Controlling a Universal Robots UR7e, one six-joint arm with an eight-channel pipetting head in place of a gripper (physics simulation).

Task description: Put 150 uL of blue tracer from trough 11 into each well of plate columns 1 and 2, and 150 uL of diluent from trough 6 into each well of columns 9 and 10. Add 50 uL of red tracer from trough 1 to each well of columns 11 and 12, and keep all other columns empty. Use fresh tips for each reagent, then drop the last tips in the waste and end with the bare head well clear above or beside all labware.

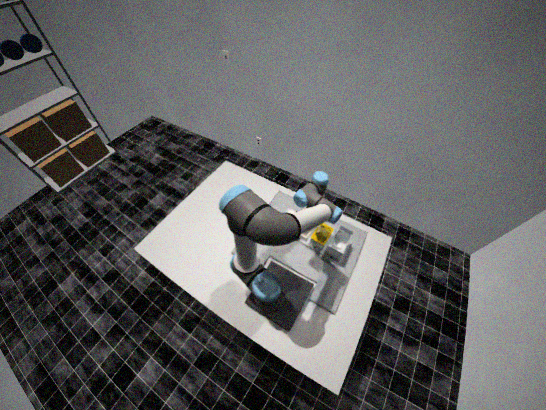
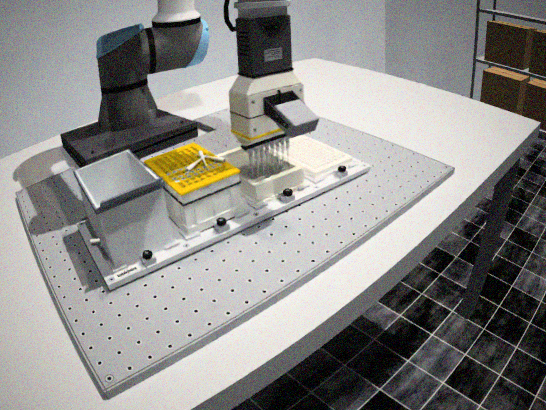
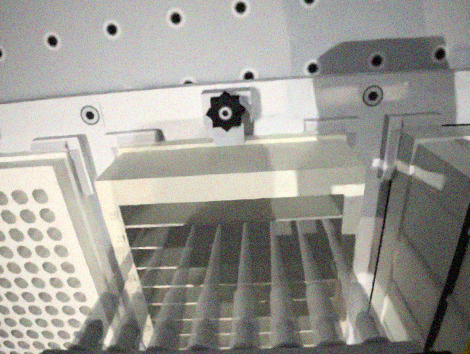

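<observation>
My eight-channel head (image 2: 269, 155) (image 3: 245, 285) carries a row of tips over the cream trough reservoir (image 2: 277, 186) (image 3: 230, 189). The tips look pale and clear, with no blue or red in them. Their lower ends reach down inside the reservoir walls; whether they touch liquid is not clear. The cream well plate (image 2: 325, 159) (image 3: 32, 250) stands beside the reservoir; no colour shows in its visible wells. The yellow tip rack (image 1: 322, 234) (image 2: 177, 172) stands on the other side, with a few loose tips (image 2: 202, 160) lying across its top. The grey waste bin (image 2: 125, 225) stands at the row's end.
The labware stands in a row on a white rail (image 2: 200, 241) with black knobs (image 2: 287, 192) (image 3: 225, 112) along its front edge. The rail lies on a perforated grey board (image 2: 210, 300) on the white table (image 1: 185, 240). A shelf unit with boxes stands beyond the table.
</observation>
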